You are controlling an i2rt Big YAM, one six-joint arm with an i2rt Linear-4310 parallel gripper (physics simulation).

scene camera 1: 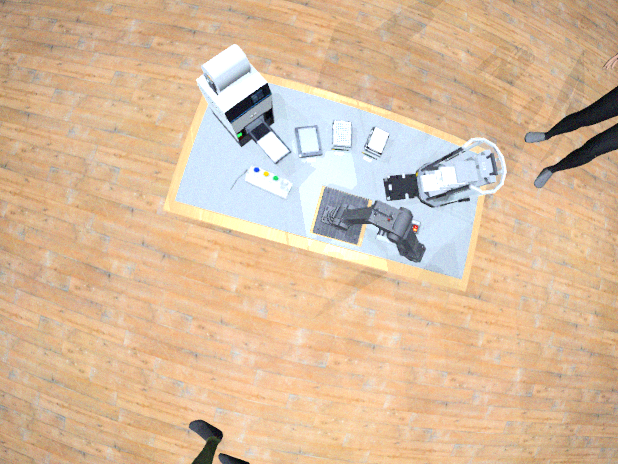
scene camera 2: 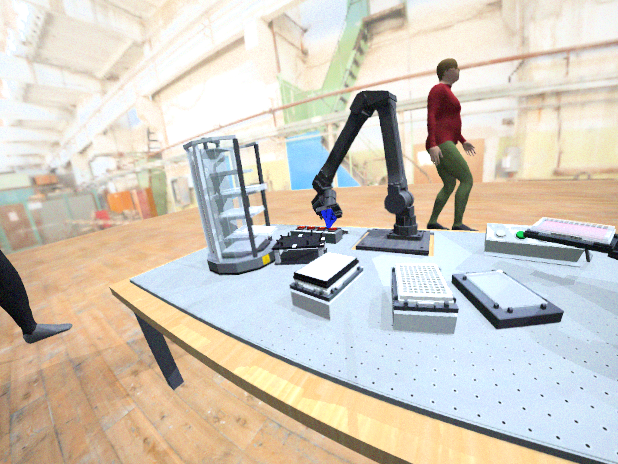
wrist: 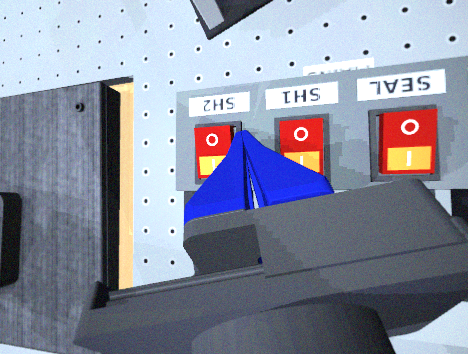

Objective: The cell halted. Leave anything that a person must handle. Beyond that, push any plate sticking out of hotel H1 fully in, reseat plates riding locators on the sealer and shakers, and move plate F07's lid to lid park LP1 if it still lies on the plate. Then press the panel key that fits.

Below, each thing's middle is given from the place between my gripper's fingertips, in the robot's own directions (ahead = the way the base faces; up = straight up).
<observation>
I see my gripper 27 cm short of the plate hotel tower [scene camera 2: 220,168], 20 cm to the left of it and 16 cm below it. Also, from my hand: lid park [scene camera 2: 551,313] (53 cm to the left, 25 cm ahead, 3 cm below); then white well plate [scene camera 2: 417,283] (38 cm to the left, 33 cm ahead, 2 cm above); then lidded plate [scene camera 2: 324,271] (36 cm ahead, 20 cm to the left, 3 cm above).
</observation>
